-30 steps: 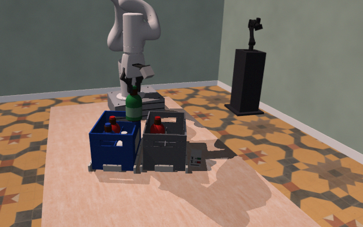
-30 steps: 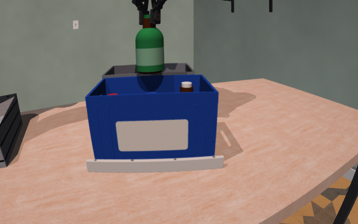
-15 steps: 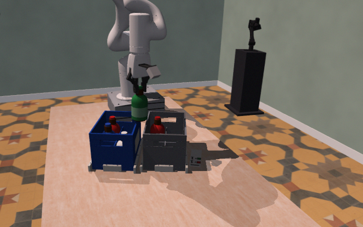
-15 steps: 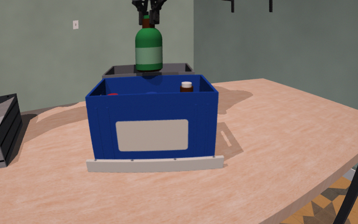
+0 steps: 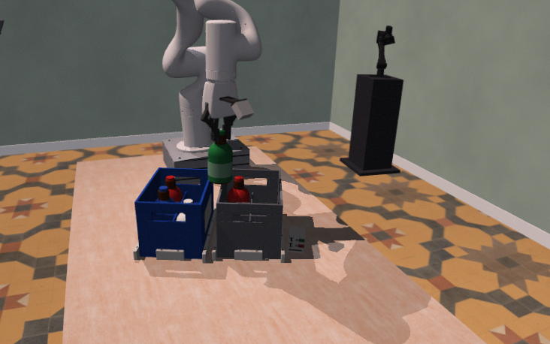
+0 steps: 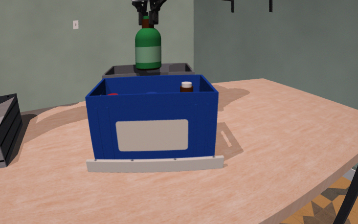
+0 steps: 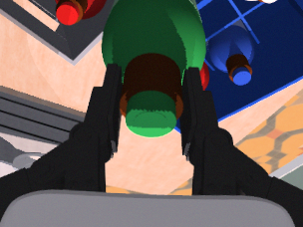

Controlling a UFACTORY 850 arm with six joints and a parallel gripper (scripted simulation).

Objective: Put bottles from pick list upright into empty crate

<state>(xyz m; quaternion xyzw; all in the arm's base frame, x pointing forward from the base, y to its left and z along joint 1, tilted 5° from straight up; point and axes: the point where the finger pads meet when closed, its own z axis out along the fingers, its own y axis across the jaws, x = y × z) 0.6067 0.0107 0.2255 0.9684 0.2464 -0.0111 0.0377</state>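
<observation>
Right now the green bottle is 7 cm below my hand. Round my hand: grey crate: 25 cm below, 9 cm to the left, 2 cm ahead; white-cap bottle: 25 cm below, 11 cm to the right, 7 cm ahead; red-label bottle: 25 cm below, 8 cm behind, 7 cm to the left.
</observation>
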